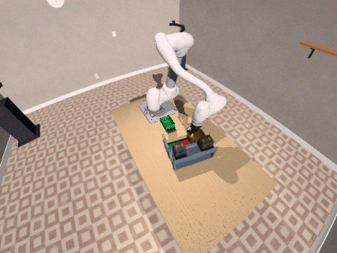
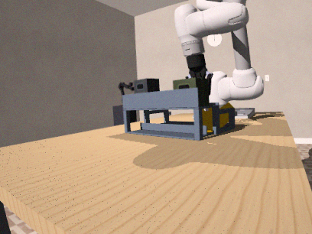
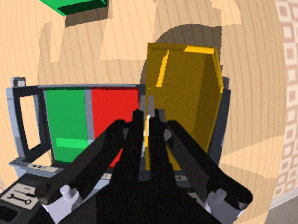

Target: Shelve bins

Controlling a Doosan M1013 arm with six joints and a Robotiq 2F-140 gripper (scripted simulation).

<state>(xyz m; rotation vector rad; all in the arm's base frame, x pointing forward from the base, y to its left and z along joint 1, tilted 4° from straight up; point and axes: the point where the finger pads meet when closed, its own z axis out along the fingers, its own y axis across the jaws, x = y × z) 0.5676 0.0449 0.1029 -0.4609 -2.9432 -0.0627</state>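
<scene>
The yellow bin is 5 cm to the left of my hand and 4 cm below it. The rest, counted from my hand: dark box 9 cm ahead, 22 cm to the right, 6 cm above; green bin 30 cm behind, 5 cm to the right, 6 cm below.
</scene>
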